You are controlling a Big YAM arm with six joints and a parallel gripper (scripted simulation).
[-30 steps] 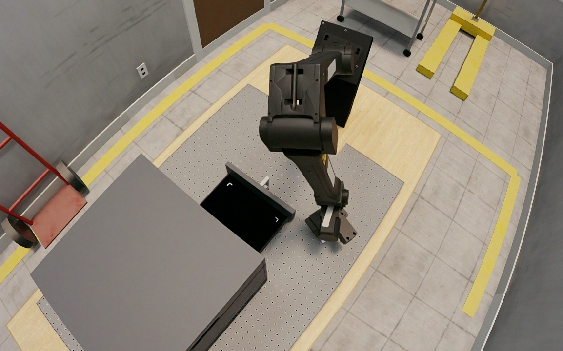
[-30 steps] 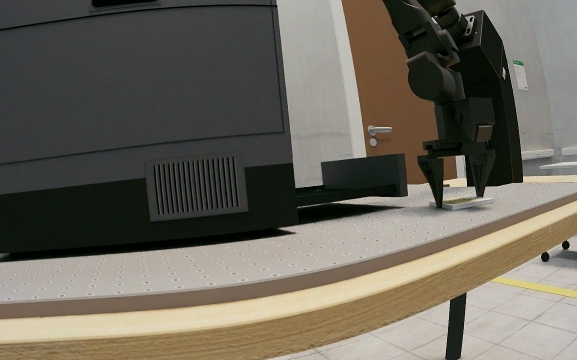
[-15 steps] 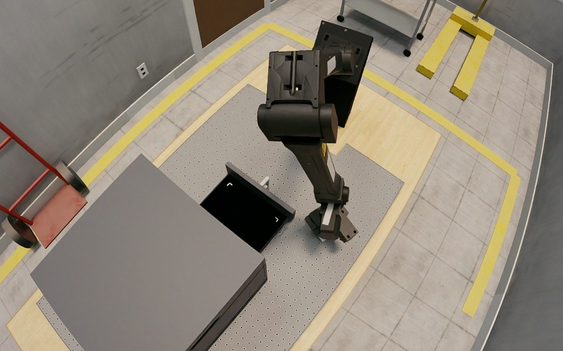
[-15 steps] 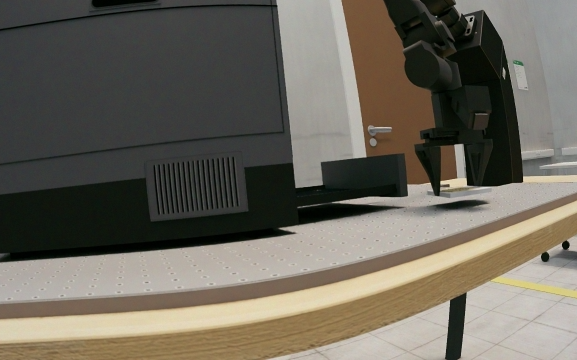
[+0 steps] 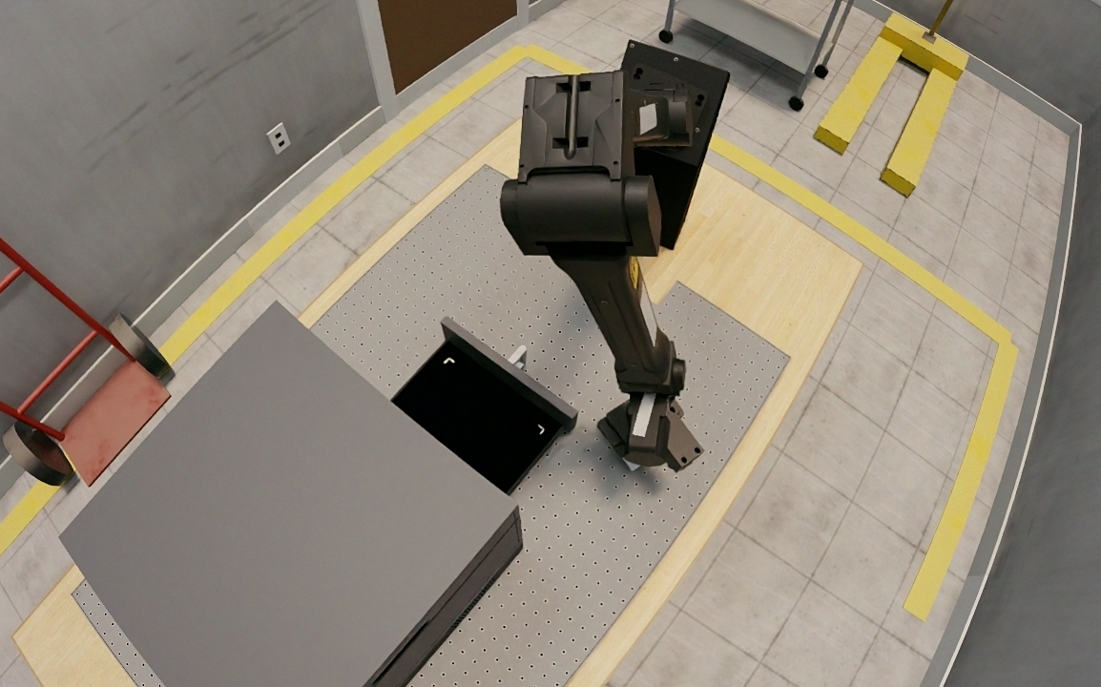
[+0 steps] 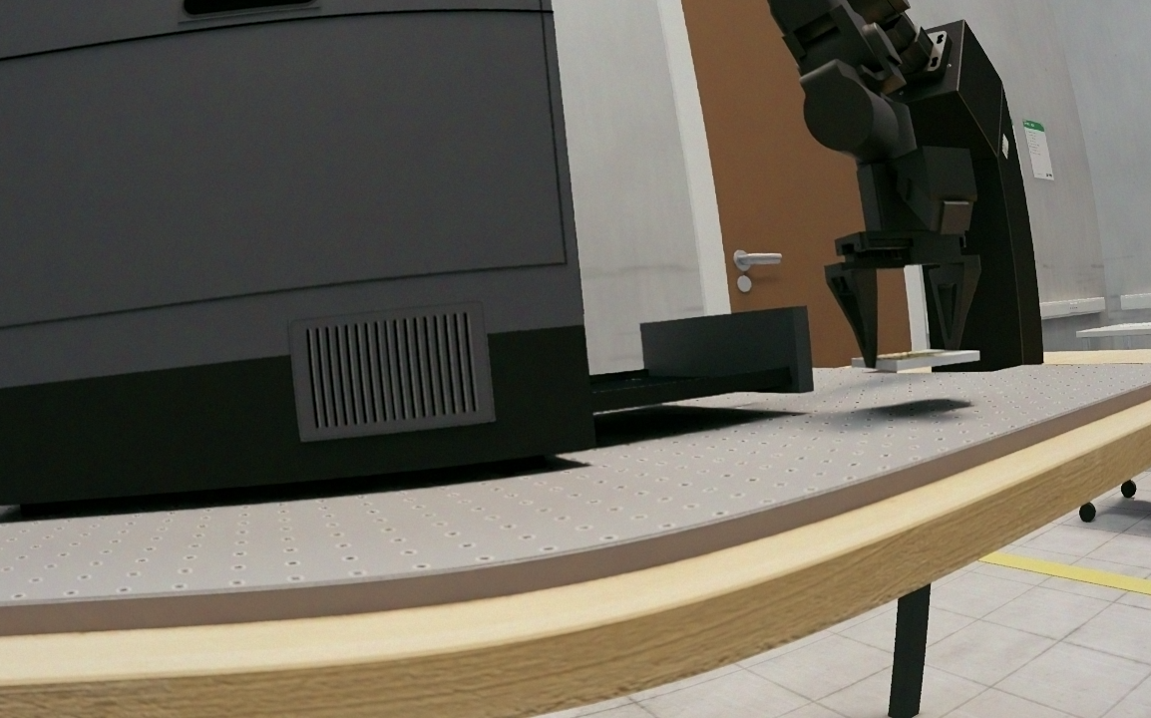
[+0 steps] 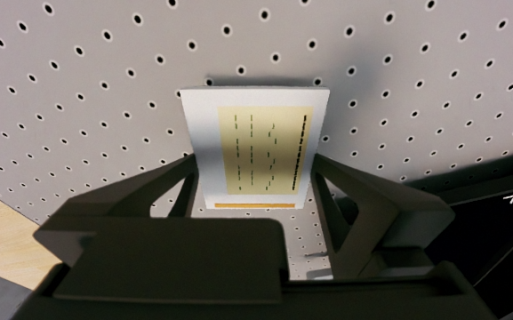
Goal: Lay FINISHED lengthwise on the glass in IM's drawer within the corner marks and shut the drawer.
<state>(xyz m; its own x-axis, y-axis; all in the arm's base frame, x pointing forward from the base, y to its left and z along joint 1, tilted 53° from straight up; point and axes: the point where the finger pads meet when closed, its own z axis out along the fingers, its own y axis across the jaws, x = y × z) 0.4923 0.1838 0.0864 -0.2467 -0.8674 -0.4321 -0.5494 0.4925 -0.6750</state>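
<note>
Now: the drawer 140 mm ahead of my hand, 240 mm to the right of it and 10 mm above it. Also, from my hand: finished cassette 10 mm to the right.
</note>
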